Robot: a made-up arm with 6 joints.
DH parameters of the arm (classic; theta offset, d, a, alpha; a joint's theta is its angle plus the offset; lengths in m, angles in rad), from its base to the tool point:
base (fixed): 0 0.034 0 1.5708
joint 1: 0 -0.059 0.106 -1.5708
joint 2: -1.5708 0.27 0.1 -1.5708
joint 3: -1.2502 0 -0.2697 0
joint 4: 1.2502 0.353 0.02 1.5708
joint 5: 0 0.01 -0.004 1.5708
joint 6: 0 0.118 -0.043 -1.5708
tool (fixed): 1.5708 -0.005 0 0
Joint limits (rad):
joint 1: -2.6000..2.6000
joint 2: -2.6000..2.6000
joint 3: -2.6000..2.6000
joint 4: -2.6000..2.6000
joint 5: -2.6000..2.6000
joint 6: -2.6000..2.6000
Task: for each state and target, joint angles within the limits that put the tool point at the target. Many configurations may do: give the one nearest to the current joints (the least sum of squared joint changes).
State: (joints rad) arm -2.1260 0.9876 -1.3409 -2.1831 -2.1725 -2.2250
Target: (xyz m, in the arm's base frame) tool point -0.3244 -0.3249 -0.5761
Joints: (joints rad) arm -2.6000 0.1227 -2.0979 -2.0889 -2.4271 -2.0069
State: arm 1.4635 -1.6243 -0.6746 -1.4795 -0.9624 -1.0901
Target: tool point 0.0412 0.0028 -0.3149
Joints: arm 1.6265 -2.2021 -1.0278 -1.5897 -1.0067 -1.0545
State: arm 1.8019 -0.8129 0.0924 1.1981 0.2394 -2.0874
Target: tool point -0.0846 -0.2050 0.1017
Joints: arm 2.2604 -1.0958 -0.2009 0.9982 -0.0396 -1.9514
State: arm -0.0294 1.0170 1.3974 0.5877 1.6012 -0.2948
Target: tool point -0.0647 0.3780 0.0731
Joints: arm 0.2030 1.5551 0.9630 0.7735 1.6570 -0.2489
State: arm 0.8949 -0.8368 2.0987 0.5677 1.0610 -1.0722
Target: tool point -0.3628 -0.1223 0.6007
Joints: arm 1.1609 -0.8986 2.6000 1.0563 1.4359 -1.1015
